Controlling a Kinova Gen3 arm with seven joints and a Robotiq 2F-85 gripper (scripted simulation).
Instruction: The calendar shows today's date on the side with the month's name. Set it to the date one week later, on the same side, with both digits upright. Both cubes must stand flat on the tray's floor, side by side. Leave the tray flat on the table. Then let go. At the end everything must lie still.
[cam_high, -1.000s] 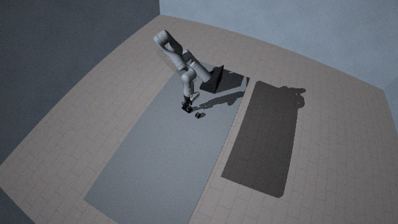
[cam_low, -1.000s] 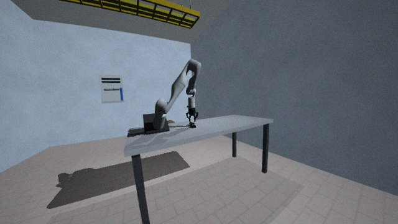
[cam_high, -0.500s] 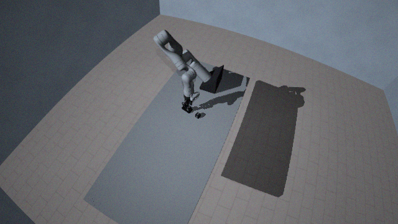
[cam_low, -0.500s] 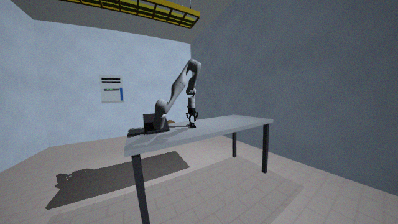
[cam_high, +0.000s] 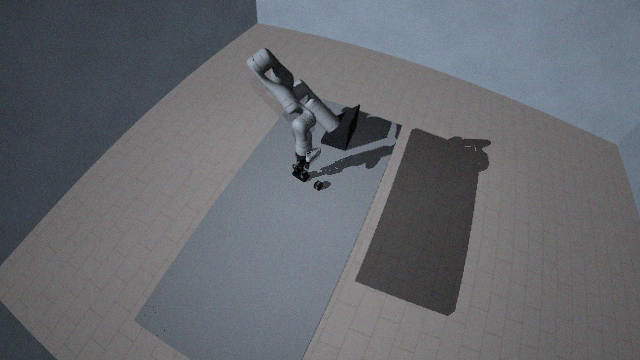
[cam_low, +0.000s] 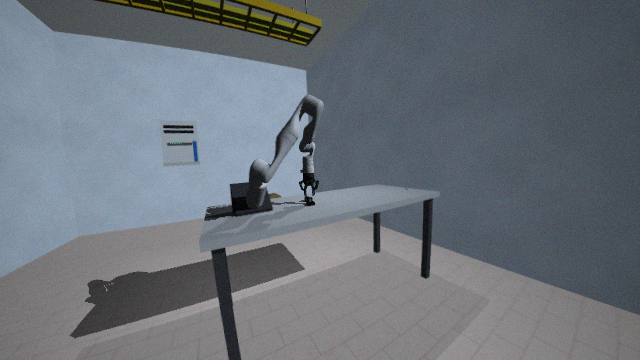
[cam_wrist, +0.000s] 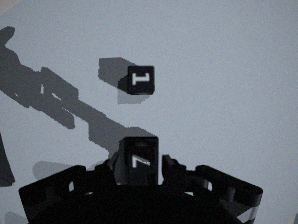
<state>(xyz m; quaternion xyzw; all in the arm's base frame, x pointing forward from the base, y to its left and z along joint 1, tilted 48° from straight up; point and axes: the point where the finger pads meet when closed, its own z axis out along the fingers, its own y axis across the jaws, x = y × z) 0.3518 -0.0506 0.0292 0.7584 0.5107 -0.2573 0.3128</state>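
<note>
Right now my hand is 1 cm past the dark calendar tray, 2 cm to the left of it and 6 cm above it.
</note>
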